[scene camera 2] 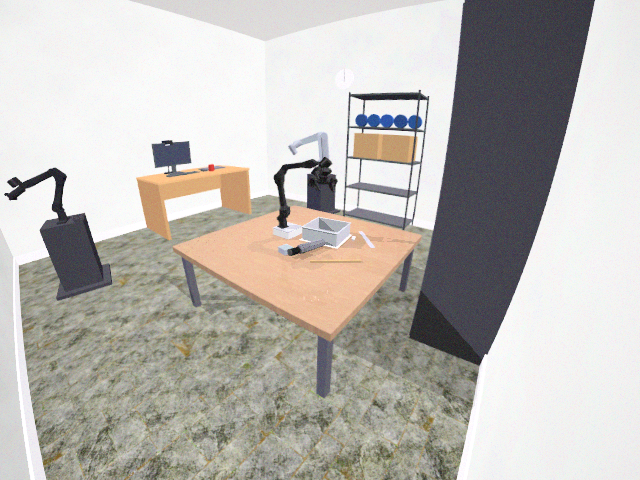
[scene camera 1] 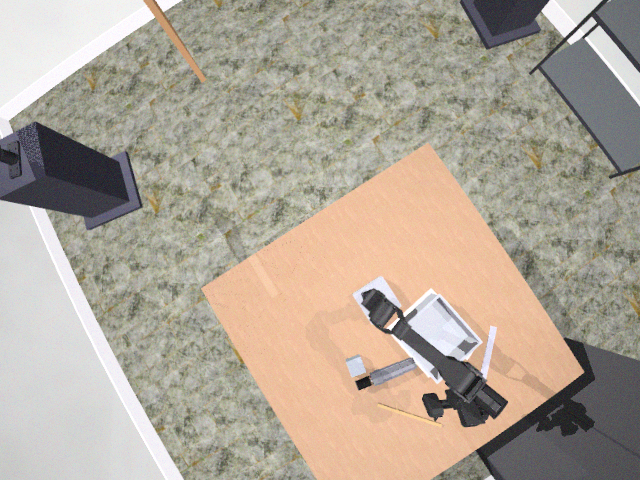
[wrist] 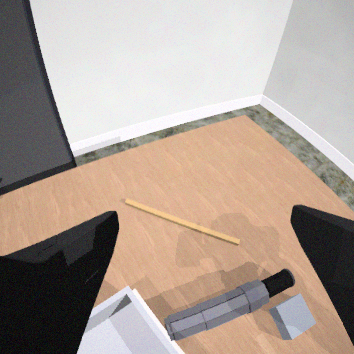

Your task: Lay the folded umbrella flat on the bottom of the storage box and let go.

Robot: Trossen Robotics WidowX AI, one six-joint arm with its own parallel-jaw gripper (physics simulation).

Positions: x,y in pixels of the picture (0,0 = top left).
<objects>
my gripper: open, holds nothing
a white storage box (scene camera 1: 434,319): on the table
a folded umbrella (scene camera 1: 379,376): on the table
a small grey-blue block (wrist: 291,316): on the table
</objects>
